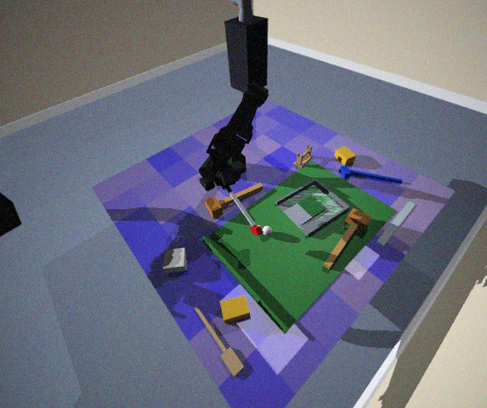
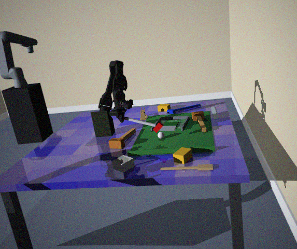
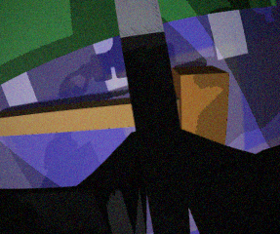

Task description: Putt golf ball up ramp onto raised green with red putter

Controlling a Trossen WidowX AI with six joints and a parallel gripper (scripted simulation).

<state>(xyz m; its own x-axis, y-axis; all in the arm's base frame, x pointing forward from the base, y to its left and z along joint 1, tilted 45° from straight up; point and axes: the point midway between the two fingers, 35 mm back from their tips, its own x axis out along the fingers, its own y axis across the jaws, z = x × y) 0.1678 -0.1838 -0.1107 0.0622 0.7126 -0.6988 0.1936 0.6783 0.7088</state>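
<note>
Right now my gripper tip is 12 cm short of the red putter and 2 cm to the left of it. From my gripper tip the other things lie so: green course (31 cm ahead, 15 cm to the left, 14 cm below); white block (34 cm to the right, 12 cm below, 5 cm ahead); white golf ball (23 cm ahead, 12 cm below, 2 cm to the left).
</note>
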